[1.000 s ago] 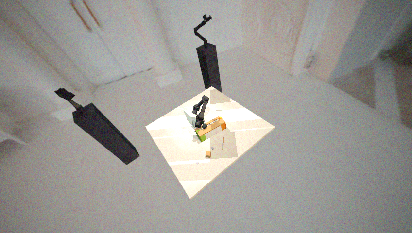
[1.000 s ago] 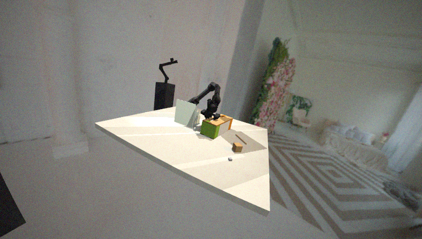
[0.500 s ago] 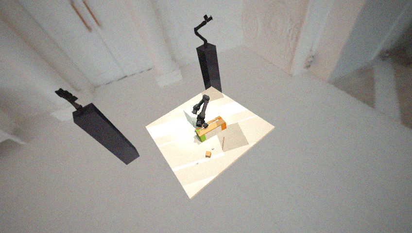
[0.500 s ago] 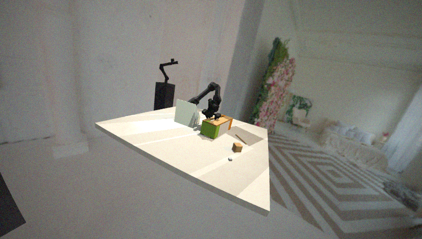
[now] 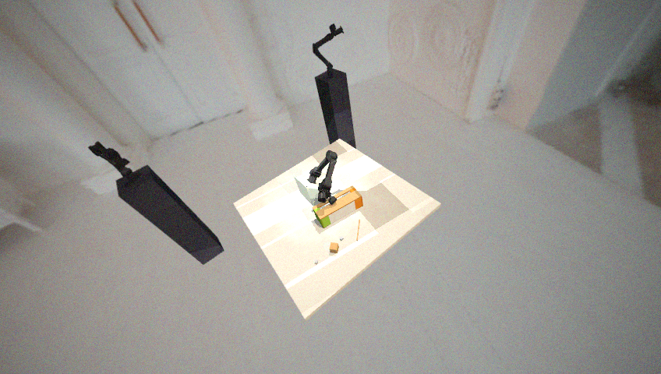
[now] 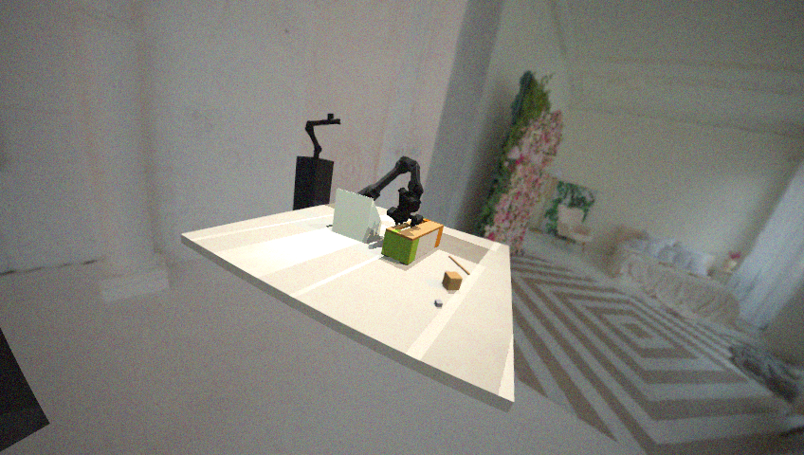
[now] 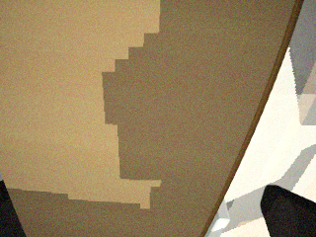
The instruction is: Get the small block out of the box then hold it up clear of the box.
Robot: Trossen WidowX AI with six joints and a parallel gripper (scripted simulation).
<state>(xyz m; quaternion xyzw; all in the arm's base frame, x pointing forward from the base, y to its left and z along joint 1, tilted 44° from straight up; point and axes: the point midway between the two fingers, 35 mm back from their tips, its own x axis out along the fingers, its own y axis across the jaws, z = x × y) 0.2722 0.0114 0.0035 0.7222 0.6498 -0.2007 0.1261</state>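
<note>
My gripper tip is 50 mm short of the tan block and 10 mm to the right of it. From my gripper tip the other things lie so: box 30 mm below, 30 mm ahead; thin orange stick 320 mm ahead, 90 mm below, 20 mm to the right; brown cube 320 mm ahead, 260 mm to the right, 60 mm below.
</note>
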